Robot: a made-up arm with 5 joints. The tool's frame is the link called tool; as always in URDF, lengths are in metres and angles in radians.
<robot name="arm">
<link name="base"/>
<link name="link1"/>
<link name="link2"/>
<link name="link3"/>
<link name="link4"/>
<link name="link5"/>
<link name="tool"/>
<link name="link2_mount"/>
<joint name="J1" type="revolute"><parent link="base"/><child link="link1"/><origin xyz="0.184 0.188 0.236" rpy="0 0 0"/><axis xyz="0 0 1"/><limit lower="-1.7" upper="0.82" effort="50" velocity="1.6"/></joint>
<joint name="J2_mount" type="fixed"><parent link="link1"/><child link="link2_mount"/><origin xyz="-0.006 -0.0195 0.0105" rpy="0 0 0"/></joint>
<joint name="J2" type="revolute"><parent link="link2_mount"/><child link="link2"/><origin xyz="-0.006 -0.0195 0.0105" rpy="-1.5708 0 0"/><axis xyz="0 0 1"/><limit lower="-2.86" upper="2.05" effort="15" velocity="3"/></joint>
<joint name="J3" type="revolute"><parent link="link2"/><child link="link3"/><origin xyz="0.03 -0.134 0.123" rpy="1.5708 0 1.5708"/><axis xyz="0 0 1"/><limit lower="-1.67" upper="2.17" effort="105" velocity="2.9"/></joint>
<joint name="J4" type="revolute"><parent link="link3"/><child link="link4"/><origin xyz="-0.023 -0.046 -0.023" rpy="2.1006 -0.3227 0.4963"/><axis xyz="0 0 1"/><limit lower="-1.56" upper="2.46" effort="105" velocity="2.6"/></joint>
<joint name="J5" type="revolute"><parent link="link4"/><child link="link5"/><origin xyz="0.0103 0.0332 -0.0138" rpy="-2.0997 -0.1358 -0.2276"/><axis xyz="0 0 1"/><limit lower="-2.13" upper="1.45" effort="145" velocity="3.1"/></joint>
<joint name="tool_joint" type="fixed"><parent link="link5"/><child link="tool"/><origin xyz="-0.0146 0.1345 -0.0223" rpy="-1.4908 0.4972 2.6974"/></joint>
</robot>
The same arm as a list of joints. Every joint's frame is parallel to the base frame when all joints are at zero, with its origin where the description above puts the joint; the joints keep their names.
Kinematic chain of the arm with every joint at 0, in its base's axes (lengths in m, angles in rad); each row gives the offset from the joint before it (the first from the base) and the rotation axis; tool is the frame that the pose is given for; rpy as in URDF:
J1: xyz 0.184 0.188 0.236 axis +z
J2: xyz -0.012 -0.039 0.021 axis +y
J3: xyz 0.03 0.123 0.134 axis +x
J4: xyz -0.023 -0.046 0.023 axis -0.479296 -0.682494 -0.551795
J5: xyz 0.0371 -0.005 -0.001 axis 0.998205 -0.0153 0.0579
tool: xyz -0.025 0.112 0.075 rpy -1.5821 -1.0137 -3.0766
Joint limits (rad, base to tool): -1.7..0.82 -2.86..2.05 -1.67..2.17 -1.56..2.46 -2.13..1.45

